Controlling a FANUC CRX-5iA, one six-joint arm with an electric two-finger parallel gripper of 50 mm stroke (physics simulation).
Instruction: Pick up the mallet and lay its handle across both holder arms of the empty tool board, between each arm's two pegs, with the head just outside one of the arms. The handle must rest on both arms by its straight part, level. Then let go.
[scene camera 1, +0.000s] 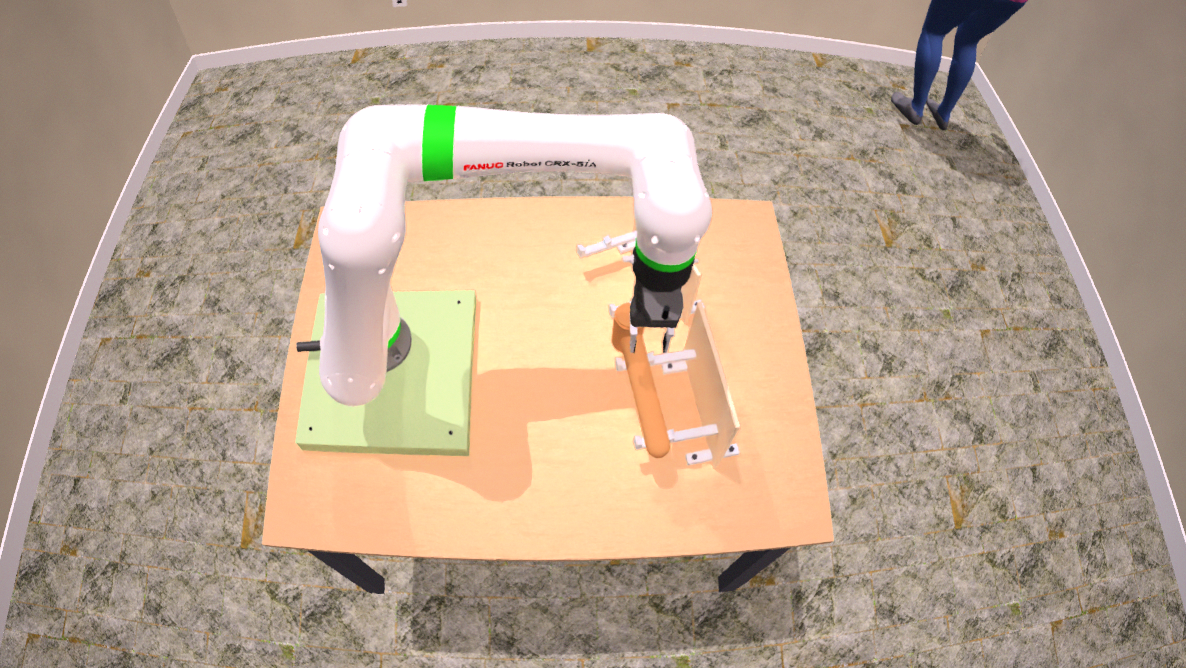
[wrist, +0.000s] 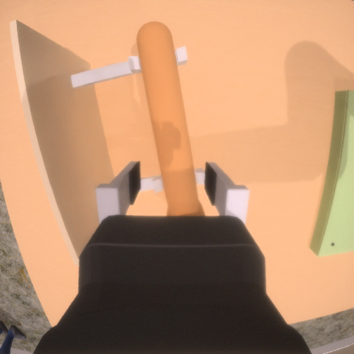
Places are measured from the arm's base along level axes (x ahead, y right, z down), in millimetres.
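Where they show: gripper, between the fingertips: (scene camera 1: 648, 347).
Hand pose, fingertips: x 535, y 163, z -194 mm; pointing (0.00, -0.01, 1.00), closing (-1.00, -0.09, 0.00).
Each offset is from my fingertips to the centre of the thing. Level surfaces: height alone.
The orange mallet {dx -1, dy +13, dz +114 mm} (scene camera 1: 645, 390) (wrist: 165, 110) lies with its handle across both holder arms of the near tool board {dx +75, dy +32, dz +130 mm} (scene camera 1: 713, 381) (wrist: 65, 130), between the pegs. Its head {dx -12, dy -110, dz +114 mm} (scene camera 1: 622, 330) is just outside that board's rear arm; the gripper body hides the head in the wrist view. My gripper (scene camera 1: 649, 345) (wrist: 172, 174) is open above the handle near the head end, with one finger to each side of the handle in the wrist view. The empty tool board stands farther back; one holder arm (scene camera 1: 594, 247) shows, while my wrist hides most of its panel.
The green base plate (scene camera 1: 439, 373) (wrist: 340, 200) carries the robot on the left of the table {dz +234 mm} (scene camera 1: 547, 497) (wrist: 250, 280). The near board's front holder arm (scene camera 1: 698, 433) (wrist: 102, 74) crosses under the handle's far end. A person's legs (scene camera 1: 954, 66) show beyond the table at the back right.
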